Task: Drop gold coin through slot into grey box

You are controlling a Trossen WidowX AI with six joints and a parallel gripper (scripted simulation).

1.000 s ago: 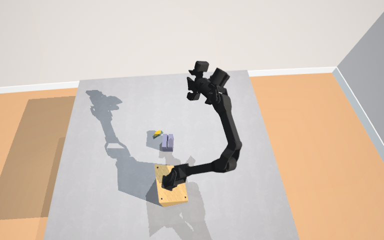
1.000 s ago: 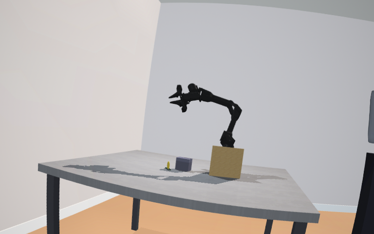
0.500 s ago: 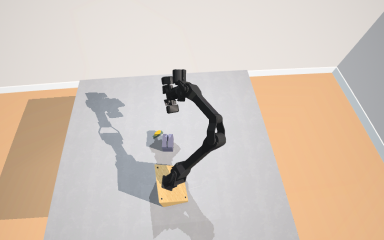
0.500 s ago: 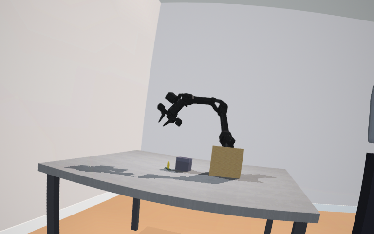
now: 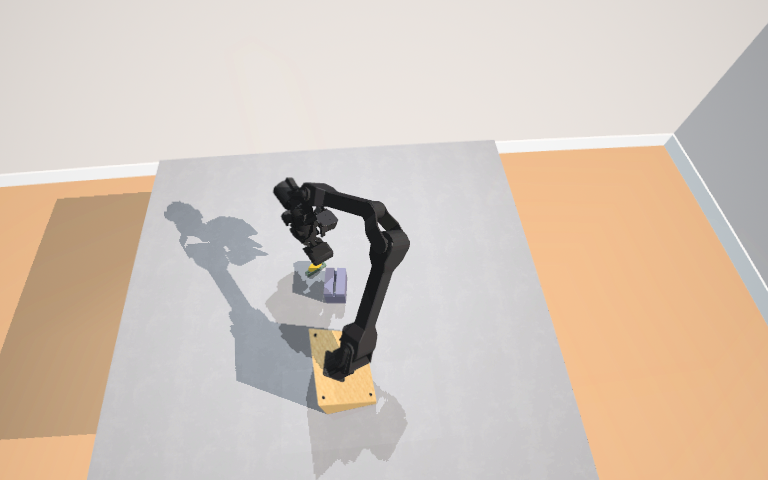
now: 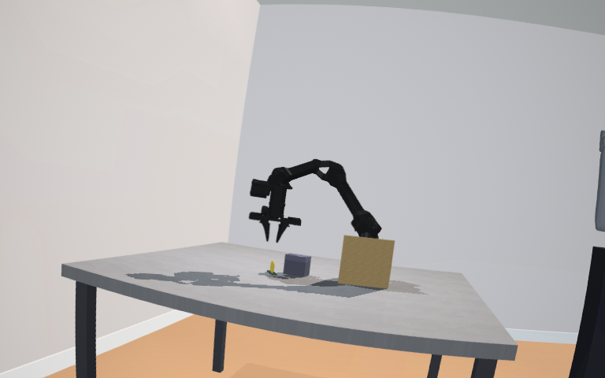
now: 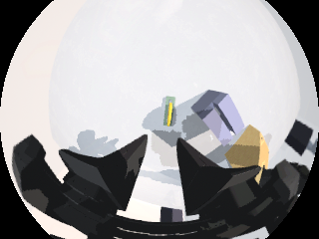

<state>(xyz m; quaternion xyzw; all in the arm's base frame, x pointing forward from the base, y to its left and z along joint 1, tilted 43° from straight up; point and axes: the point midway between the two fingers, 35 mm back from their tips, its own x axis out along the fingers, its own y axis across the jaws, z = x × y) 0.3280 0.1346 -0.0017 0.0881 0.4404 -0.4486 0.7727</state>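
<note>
Right now my gripper tip is 9 cm above the coin and 1 cm past it.
</note>
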